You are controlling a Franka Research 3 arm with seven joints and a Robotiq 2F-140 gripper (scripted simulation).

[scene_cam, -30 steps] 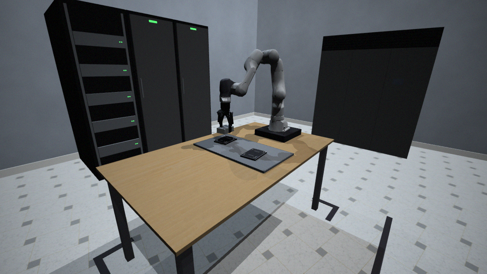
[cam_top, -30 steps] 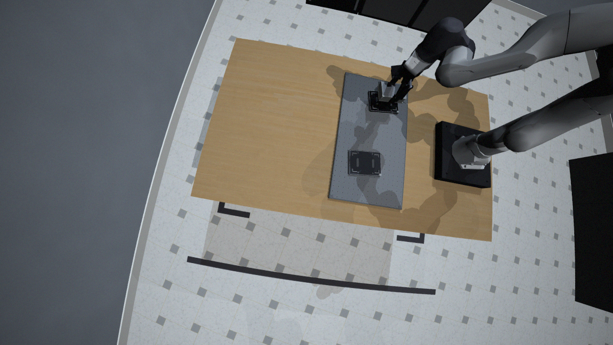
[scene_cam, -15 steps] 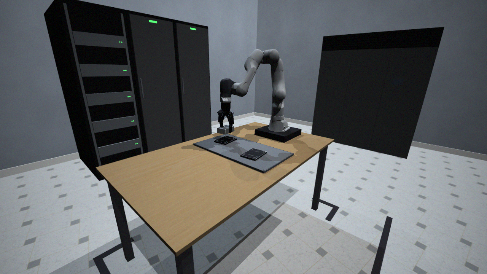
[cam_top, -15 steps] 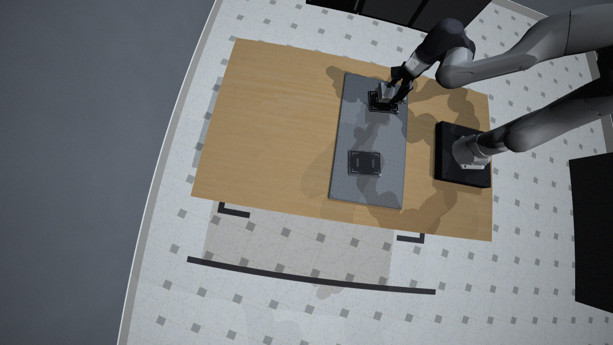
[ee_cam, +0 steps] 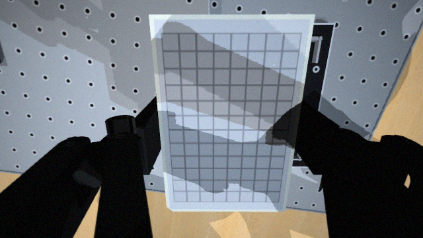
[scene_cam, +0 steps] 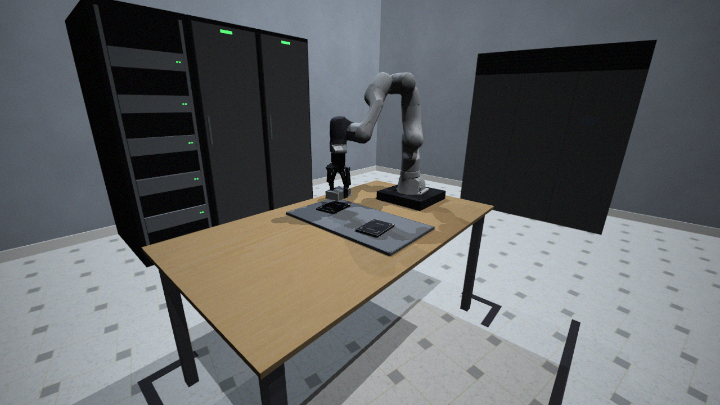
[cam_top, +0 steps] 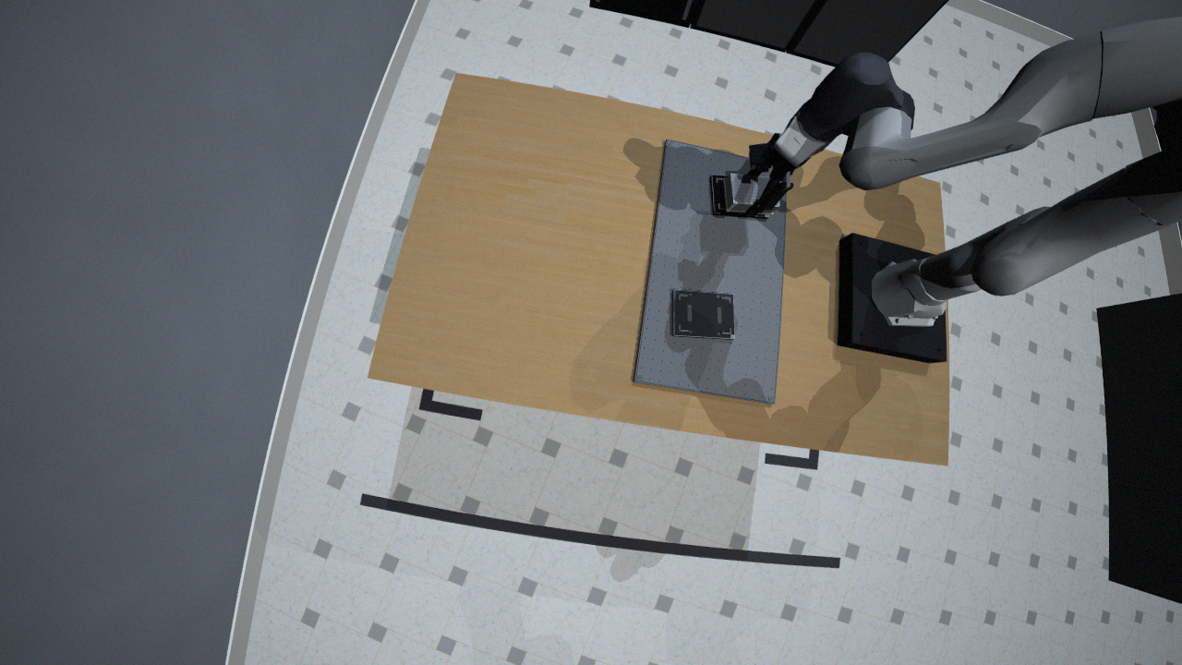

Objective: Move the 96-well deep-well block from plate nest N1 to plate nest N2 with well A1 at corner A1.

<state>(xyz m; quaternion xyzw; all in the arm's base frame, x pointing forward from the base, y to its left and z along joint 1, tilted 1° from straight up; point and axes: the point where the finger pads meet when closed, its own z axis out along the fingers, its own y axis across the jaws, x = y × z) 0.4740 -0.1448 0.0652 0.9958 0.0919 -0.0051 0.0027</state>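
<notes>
Now: hand 5 cm short of the nest N2, 31 cm to the right of it and 10 cm above it. The rest, counted from my hand: translucent deep-well block (1 cm below); then black nest N1 (1 cm behind, 5 cm to the right, 10 cm below).
</notes>
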